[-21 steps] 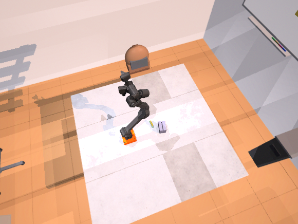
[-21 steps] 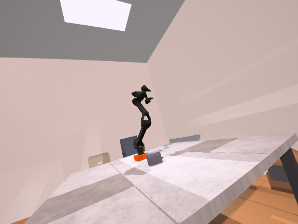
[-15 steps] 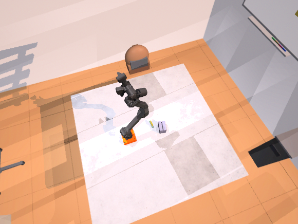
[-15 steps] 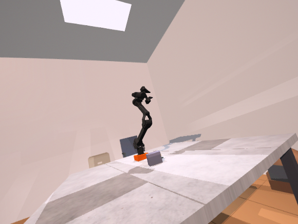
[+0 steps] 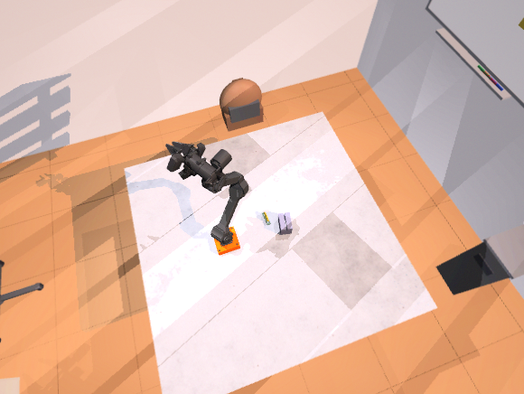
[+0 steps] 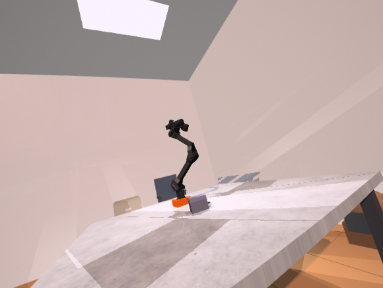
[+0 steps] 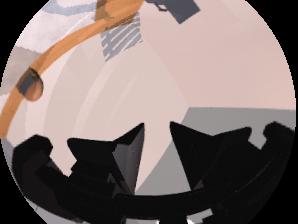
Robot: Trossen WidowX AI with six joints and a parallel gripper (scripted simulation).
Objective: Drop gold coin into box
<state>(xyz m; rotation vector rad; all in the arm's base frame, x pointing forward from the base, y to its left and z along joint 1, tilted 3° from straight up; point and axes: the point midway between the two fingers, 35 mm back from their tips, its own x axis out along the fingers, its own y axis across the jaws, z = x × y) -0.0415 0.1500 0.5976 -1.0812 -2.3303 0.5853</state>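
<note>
The gold coin lies 330 mm ahead of my gripper tip, 140 mm to the right of it and 610 mm below it.
</note>
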